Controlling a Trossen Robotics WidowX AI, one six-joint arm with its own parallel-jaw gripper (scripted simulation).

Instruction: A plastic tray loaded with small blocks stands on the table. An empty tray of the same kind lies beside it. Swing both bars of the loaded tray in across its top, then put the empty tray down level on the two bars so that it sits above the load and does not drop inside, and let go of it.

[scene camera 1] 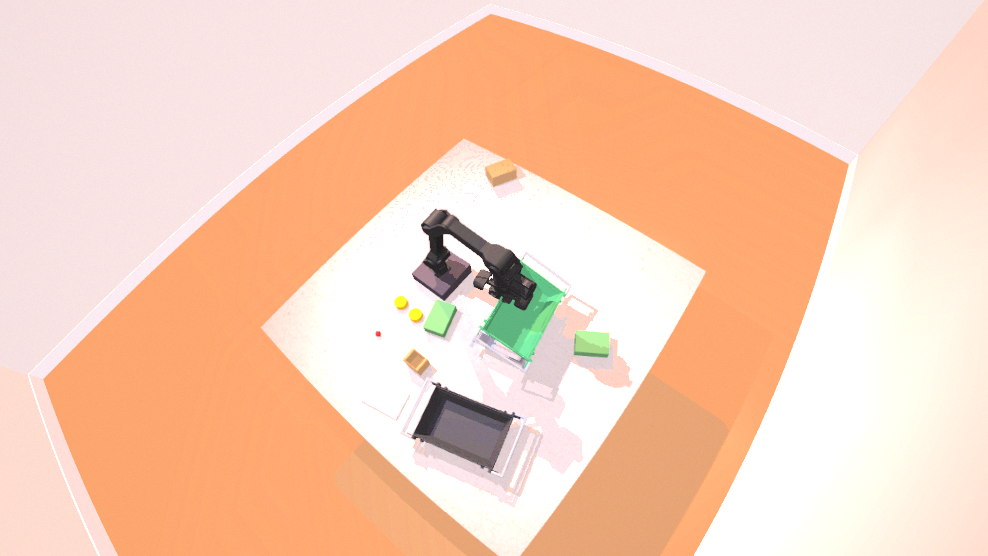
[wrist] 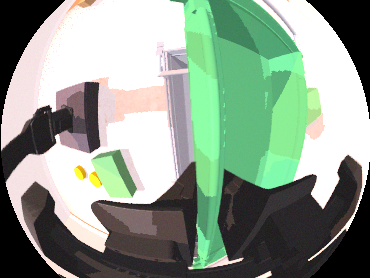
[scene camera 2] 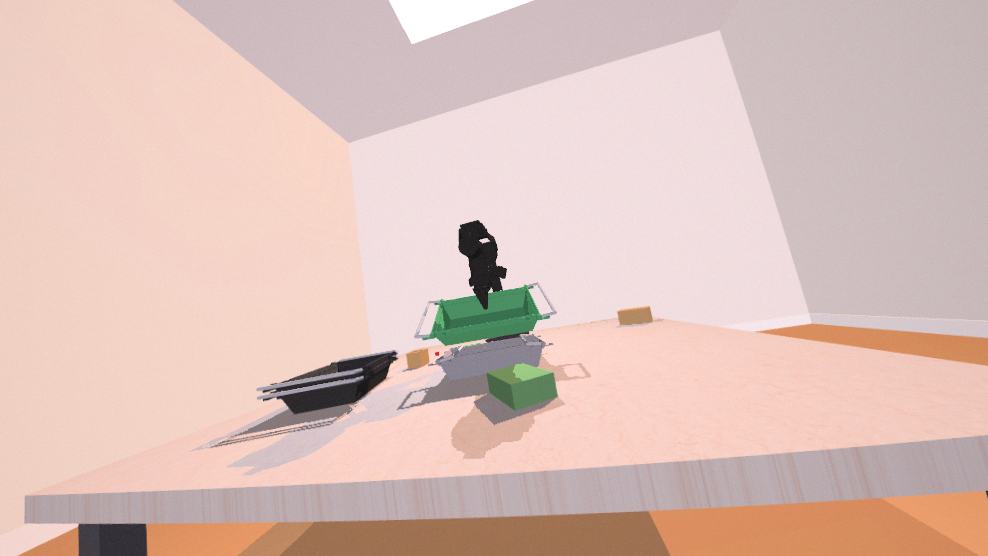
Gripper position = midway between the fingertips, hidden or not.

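A green tray is visible to me in scene camera 1 [521, 331], and I find it again in scene camera 2 [512, 311] and in the wrist view [248, 100]. My gripper can be seen as well: in the wrist view [200, 166], in scene camera 1 [503, 300] and in scene camera 2 [486, 309].
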